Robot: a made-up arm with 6 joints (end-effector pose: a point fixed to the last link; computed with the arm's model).
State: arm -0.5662 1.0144 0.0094 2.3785 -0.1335 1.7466
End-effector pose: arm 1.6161 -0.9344 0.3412 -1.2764 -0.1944 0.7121
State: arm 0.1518 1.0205 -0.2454 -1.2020 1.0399 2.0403
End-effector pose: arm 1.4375 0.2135 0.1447 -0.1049 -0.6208 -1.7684
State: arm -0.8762 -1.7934 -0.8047 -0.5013 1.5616 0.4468
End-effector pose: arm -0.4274 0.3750 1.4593 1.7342 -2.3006 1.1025
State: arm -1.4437 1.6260 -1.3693 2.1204 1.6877 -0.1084
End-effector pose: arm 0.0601 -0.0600 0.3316 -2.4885 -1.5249 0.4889
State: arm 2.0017 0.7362 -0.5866 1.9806 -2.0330 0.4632
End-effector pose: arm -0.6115 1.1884 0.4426 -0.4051 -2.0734 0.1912
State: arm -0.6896 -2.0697 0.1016 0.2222 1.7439 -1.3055
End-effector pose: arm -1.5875 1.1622 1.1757 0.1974 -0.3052 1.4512
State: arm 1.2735 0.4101 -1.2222 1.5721 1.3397 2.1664
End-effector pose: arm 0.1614 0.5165 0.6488 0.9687 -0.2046 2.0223
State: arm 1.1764 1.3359 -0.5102 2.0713 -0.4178 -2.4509
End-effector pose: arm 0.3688 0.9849 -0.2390 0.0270 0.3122 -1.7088
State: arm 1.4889 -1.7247 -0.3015 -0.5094 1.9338 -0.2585
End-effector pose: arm 0.0065 -1.0625 1.8019 -1.2453 -0.5073 -1.0877
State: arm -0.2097 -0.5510 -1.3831 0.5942 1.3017 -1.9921
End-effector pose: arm 0.1837 -0.1313 0.9090 -2.1523 -1.8495 0.8135
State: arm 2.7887 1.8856 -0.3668 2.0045 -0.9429 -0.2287
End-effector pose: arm -0.5305 0.1270 -0.7885 -0.6616 -1.3489 1.6960
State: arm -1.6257 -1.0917 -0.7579 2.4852 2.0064 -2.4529
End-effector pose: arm 0.0711 -0.0474 1.8298 1.4125 1.0157 -2.6093
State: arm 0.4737 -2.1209 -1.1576 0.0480 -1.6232 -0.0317
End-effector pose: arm -0.3325 -0.2930 1.0956 1.0565 0.5975 -1.6549
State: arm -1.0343 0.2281 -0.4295 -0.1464 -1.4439 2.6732
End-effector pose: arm 0.6121 -1.1753 1.2295 0.0904 0.9362 -0.7661
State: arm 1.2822 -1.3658 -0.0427 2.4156 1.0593 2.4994
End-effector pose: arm -0.3538 -0.9887 2.2772 0.7645 2.1921 -0.3061
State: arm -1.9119 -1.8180 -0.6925 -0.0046 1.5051 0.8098
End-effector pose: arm 0.1472 0.7424 1.5430 -0.4621 -2.5044 0.6156
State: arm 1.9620 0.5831 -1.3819 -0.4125 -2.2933 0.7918
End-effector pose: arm 0.0081 0.2243 0.6312 2.9767 0.1857 0.9059
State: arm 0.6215 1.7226 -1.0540 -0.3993 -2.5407 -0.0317
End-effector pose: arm 0.1251 -0.0365 0.0725 2.0129 0.0447 -0.0375
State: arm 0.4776 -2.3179 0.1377 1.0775 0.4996 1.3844
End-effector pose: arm -1.8069 -0.9626 0.5626 -0.7161 2.3244 0.2355
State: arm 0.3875 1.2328 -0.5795 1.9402 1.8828 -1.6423
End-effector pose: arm 0.9519 0.4424 -0.1758 -0.4595 2.8729 -0.8886
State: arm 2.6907 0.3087 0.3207 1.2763 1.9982 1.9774
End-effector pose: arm -1.5449 0.7921 2.0685 -2.1970 -0.0992 -0.8003
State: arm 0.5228 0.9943 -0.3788 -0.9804 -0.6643 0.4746
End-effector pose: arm 1.1597 0.5893 0.1418 -0.1840 1.4490 -2.3142
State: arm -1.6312 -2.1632 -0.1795 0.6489 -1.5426 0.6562
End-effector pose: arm 0.0262 1.7366 1.1509 -0.3211 1.9942 1.7752
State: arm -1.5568 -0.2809 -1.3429 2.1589 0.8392 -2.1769
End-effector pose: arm 0.0327 -0.3449 0.9116 -1.3713 -0.8143 1.9230
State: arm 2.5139 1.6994 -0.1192 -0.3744 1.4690 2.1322
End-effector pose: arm -0.7454 0.6244 -0.7256 0.6320 -0.5794 1.4383
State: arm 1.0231 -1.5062 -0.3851 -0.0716 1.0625 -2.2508
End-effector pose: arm -0.3075 -0.6672 1.9860 -0.2937 -2.5346 -1.6974
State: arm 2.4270 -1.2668 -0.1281 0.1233 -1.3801 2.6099
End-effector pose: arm 0.6149 -0.4366 2.3092 0.8034 -0.9843 1.7500
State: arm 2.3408 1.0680 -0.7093 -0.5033 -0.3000 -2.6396
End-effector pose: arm -0.5516 0.6635 0.1138 -0.9854 -0.1224 2.8707
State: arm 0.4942 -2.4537 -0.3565 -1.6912 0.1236 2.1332
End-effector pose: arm -1.2820 -0.6662 0.8352 2.7651 -0.8580 0.7078
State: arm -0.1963 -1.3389 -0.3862 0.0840 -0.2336 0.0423
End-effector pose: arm -0.5944 0.0059 2.0935 2.1236 -0.6387 -0.8922
